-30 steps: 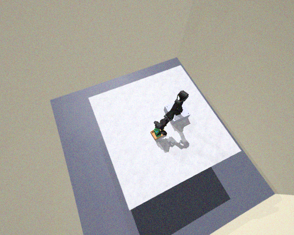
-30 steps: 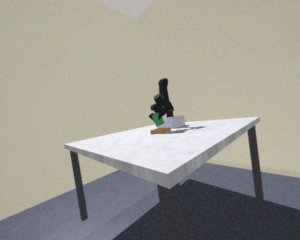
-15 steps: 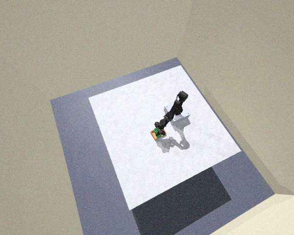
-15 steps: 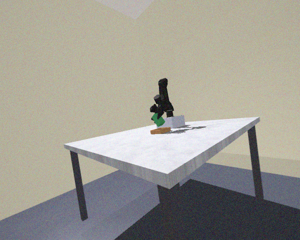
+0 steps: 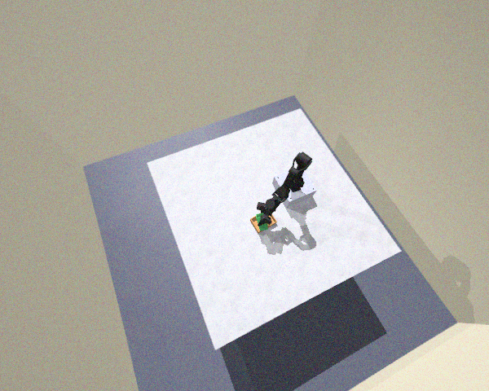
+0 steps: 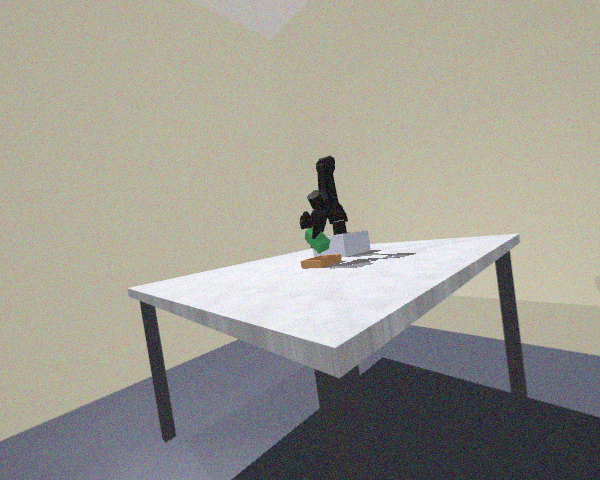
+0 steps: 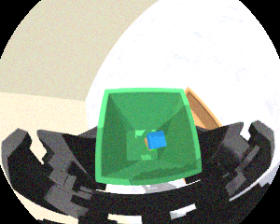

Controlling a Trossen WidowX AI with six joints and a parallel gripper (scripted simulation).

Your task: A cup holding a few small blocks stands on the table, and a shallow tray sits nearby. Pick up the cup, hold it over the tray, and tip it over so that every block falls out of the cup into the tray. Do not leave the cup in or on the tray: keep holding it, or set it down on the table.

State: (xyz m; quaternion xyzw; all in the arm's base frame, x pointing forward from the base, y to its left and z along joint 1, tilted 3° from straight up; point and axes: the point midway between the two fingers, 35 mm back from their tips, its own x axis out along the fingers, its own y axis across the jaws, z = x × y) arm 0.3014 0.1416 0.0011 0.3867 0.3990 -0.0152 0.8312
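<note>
The blue block is 3 cm behind my gripper tip. Round my gripper tip: green square cup: 3 cm behind, 2 cm to the left.
</note>
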